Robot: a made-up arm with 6 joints.
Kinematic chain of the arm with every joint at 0, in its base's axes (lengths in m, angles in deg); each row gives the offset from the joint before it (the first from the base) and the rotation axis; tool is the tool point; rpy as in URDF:
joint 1: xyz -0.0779 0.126 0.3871 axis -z
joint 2: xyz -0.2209 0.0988 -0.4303 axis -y
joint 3: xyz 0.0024 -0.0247 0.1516 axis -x
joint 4: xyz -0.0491 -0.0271 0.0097 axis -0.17 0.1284 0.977
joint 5: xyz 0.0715 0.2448 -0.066 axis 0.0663 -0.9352 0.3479
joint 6: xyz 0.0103 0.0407 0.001 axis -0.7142 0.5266 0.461
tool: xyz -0.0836 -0.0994 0.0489 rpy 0 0 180
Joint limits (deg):
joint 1: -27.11..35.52
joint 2: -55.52..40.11
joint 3: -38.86..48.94
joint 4: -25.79..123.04
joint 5: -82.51..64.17
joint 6: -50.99..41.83
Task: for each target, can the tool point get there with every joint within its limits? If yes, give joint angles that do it. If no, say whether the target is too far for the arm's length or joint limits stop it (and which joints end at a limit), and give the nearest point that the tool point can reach.
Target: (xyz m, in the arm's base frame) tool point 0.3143 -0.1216 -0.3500
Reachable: no: joint limits stop it (at a limit: joint 1, joint 2, joint 3, joint 4, joint 6) | nearest point 0.0520 0.1787 -0.0669 | short by 0.489 m
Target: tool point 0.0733 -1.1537 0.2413
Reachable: no: too far | nearest point -0.3536 -0.1913 0.1681 | short by 1.055 m
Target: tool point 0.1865 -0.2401 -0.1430
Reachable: no: joint limits stop it (at a limit: joint 1, joint 2, joint 3, joint 4, joint 6) | nearest point 0.0611 0.1664 -0.0350 | short by 0.439 m
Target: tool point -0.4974 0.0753 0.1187
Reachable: yes | joints -7.93 -18.09 9.34 85.81 5.92 -25.97
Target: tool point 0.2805 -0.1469 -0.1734
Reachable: no: joint limits stop it (at a limit: joint 1, joint 2, joint 3, joint 4, joint 6) | nearest point 0.0599 0.1677 -0.0406 | short by 0.407 m
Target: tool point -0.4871 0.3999 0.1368
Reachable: yes | joints 30.21 4.44 31.17 105.62 -42.48 -11.03
